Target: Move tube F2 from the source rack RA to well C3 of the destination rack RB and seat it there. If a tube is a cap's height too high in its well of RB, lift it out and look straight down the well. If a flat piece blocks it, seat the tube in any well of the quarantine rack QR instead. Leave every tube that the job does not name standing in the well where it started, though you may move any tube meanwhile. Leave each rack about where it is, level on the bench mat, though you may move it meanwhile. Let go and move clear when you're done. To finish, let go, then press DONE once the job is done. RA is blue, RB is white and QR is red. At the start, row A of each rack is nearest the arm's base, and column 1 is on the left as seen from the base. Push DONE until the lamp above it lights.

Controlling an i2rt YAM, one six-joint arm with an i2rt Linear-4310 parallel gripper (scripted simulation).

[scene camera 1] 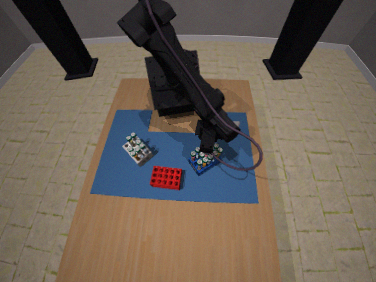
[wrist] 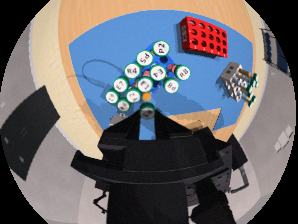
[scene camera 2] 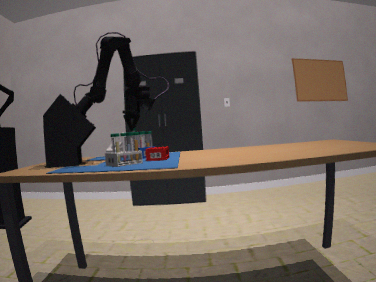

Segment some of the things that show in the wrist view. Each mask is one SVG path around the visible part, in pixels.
My gripper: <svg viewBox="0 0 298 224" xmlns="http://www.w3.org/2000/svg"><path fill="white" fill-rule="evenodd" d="M76 151L70 166L83 175L110 186L106 224L189 224L185 186L202 180L225 166L218 150L215 150L210 156L206 157L200 139L194 137L190 129L164 116L156 109L154 116L156 140L139 140L141 117L138 109L131 116L103 131L97 147L108 161L85 156L80 150Z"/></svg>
A red rack QR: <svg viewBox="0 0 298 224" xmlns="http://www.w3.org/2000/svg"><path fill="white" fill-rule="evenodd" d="M179 22L182 49L227 58L228 45L227 32L206 21L186 16Z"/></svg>
